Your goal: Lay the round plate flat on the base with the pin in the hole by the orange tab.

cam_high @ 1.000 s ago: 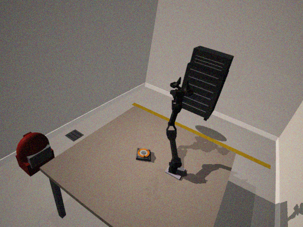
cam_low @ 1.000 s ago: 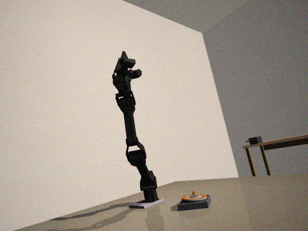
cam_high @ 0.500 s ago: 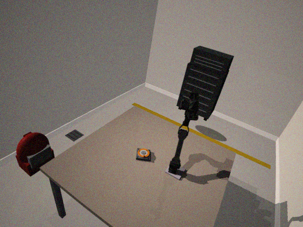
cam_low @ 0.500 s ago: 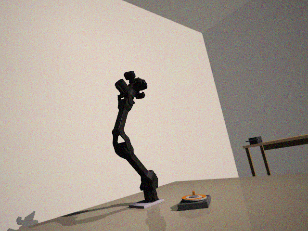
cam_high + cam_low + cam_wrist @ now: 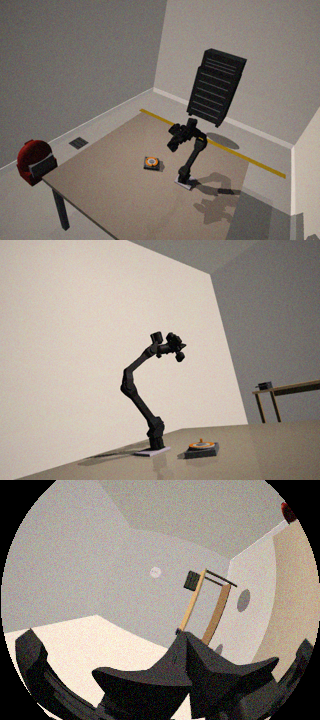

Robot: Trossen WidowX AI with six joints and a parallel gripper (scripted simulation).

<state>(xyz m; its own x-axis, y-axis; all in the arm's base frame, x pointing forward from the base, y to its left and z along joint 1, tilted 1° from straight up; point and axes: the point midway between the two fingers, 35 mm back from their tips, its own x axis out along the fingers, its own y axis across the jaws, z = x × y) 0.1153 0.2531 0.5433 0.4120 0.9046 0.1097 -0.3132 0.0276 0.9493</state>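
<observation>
My gripper tip is now 160 mm short of the base, 340 mm to the left of it and 540 mm above it.
</observation>
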